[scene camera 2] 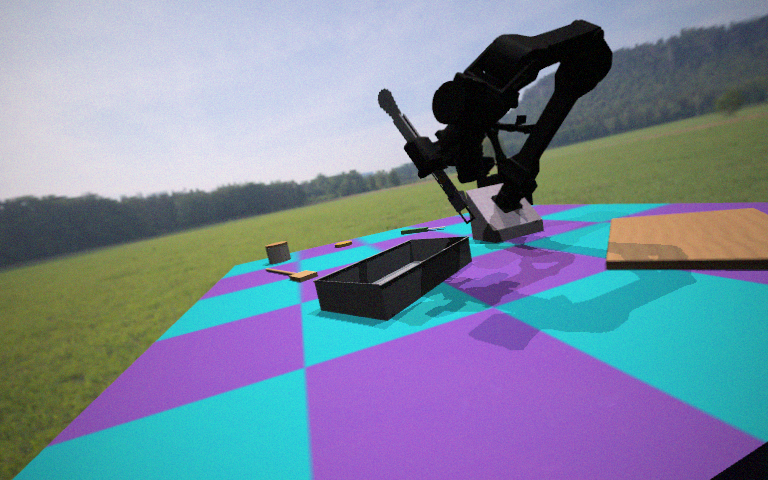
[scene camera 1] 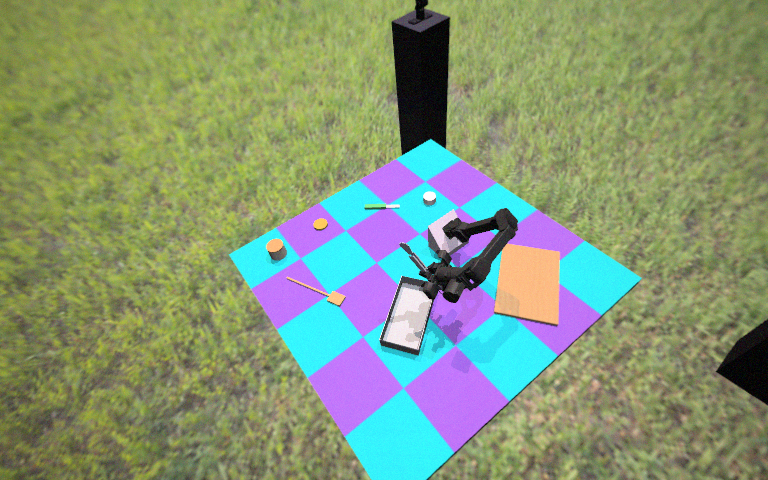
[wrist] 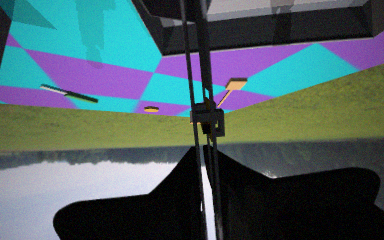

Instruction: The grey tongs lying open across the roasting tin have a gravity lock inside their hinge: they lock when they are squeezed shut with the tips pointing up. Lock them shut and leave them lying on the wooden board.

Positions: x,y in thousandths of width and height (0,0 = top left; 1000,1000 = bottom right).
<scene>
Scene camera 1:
my gripper: 546,570
roasting tin: 529,672
wooden board: 688,591
</scene>
